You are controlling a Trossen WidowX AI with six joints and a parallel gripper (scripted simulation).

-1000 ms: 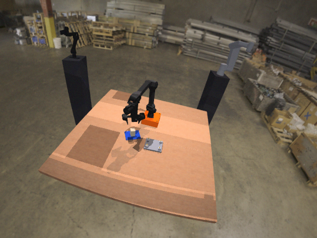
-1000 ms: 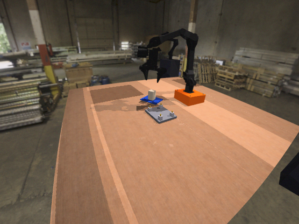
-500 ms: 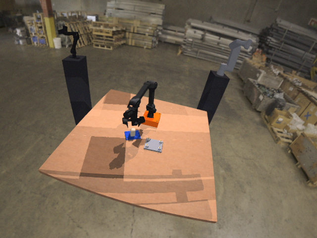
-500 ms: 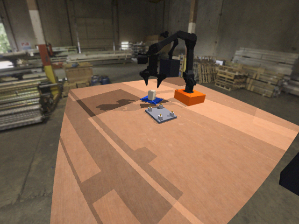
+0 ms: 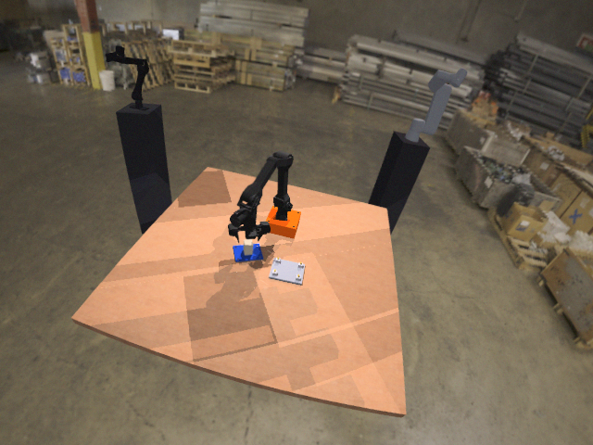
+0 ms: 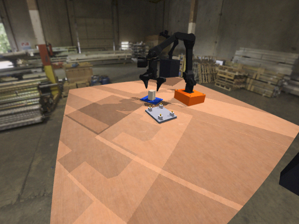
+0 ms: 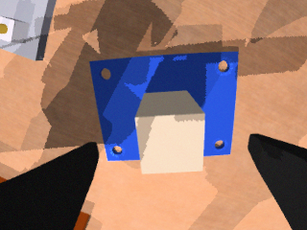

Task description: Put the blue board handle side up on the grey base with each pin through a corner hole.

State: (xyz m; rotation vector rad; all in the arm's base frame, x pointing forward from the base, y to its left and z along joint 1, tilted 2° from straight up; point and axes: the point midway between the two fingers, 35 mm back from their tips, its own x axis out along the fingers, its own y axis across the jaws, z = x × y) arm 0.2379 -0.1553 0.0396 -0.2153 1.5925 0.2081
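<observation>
Right now the blue board is 6 cm below my gripper tip. Also, from my gripper tip: grey base 10 cm ahead, 19 cm to the left, 7 cm below.
</observation>
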